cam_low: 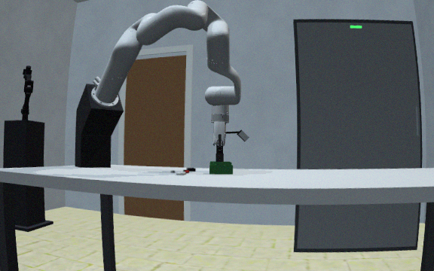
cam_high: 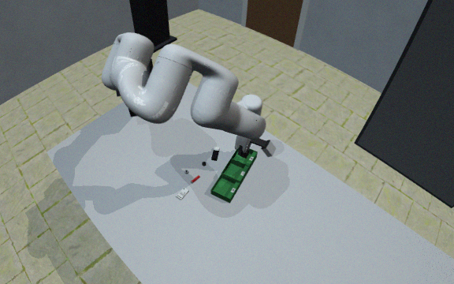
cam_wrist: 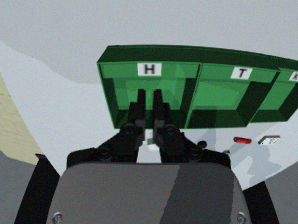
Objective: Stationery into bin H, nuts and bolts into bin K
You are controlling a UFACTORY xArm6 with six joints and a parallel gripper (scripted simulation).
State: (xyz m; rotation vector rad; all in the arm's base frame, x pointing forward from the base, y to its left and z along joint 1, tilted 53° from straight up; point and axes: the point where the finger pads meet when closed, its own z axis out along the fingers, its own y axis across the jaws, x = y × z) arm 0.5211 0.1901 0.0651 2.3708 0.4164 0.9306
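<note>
My hand is 120 mm to the left of the black nut, 120 mm past it and 50 mm above it. The rest, counted from my hand: red stick 200 mm to the right, 100 mm behind, 50 mm below; green three-compartment bin 80 mm to the right, 40 mm below, 10 mm ahead; white domino 280 mm to the right, 100 mm behind, 50 mm below.
</note>
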